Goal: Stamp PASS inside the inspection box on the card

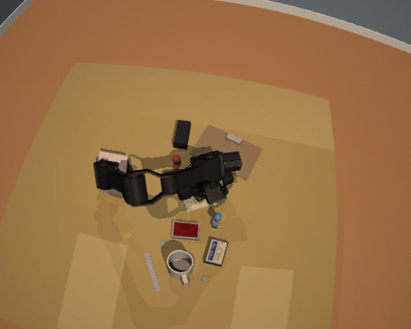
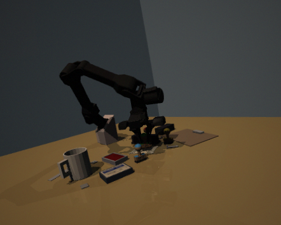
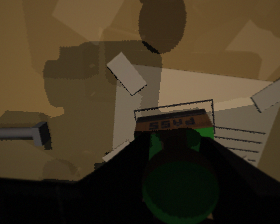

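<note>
Right now the white card is 10 mm behind my gripper tip and 30 mm below it. Also, from my gripper tip: blue-knobbed stamp (60 mm ahead, 80 mm to the right, 10 mm below); then green-knobbed stamp (right at my gripper tip); then black bar (80 mm behind, 70 mm to the left, 20 mm below).
</note>
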